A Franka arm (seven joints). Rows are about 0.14 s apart.
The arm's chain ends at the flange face. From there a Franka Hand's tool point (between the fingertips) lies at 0.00 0.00 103.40 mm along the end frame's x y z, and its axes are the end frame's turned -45 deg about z.
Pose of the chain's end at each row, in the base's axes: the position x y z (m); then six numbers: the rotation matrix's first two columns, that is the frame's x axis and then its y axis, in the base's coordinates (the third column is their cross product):
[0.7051 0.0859 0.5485 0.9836 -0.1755 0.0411 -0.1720 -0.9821 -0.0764]
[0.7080 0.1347 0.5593 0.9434 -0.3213 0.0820 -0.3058 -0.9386 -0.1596]
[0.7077 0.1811 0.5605 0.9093 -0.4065 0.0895 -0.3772 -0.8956 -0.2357]
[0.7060 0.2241 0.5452 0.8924 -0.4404 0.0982 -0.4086 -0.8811 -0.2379]
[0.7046 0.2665 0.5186 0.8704 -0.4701 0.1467 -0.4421 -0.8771 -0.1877]
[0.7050 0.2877 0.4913 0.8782 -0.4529 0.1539 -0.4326 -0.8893 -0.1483]
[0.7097 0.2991 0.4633 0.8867 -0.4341 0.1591 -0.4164 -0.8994 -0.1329]
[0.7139 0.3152 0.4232 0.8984 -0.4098 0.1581 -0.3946 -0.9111 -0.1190]
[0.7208 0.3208 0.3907 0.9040 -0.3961 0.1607 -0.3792 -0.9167 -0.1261]
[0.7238 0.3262 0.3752 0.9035 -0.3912 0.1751 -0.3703 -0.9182 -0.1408]
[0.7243 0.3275 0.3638 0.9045 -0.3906 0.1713 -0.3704 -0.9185 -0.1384]
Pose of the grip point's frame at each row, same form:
[0.7107 0.0929 0.4455 0.8171 0.5704 0.0831 0.5739 -0.8185 -0.0250]
[0.7213 0.1477 0.4576 0.8833 0.4365 0.1708 0.4509 -0.8909 -0.0549]
[0.7259 0.1998 0.4604 0.9097 0.3458 0.2300 0.3763 -0.9207 -0.1034]
[0.7258 0.2419 0.4453 0.9199 0.3116 0.2377 0.3421 -0.9344 -0.0988]
[0.7270 0.2767 0.4182 0.9281 0.2878 0.2365 0.3029 -0.9526 -0.0290]
[0.7261 0.2943 0.3903 0.9269 0.3086 0.2137 0.3151 -0.9491 0.0040]
[0.7305 0.3044 0.3621 0.9214 0.3290 0.2065 0.3326 -0.9429 0.0185]
[0.7338 0.3198 0.3218 0.9143 0.3545 0.1959 0.3562 -0.9340 0.0276]
[0.7412 0.3263 0.2895 0.9074 0.3681 0.2028 0.3711 -0.9283 0.0245]
[0.7461 0.3326 0.2744 0.9007 0.3726 0.2234 0.3770 -0.9259 0.0243]
[0.7462 0.3339 0.2629 0.9015 0.3733 0.2190 0.3777 -0.9257 0.0233]

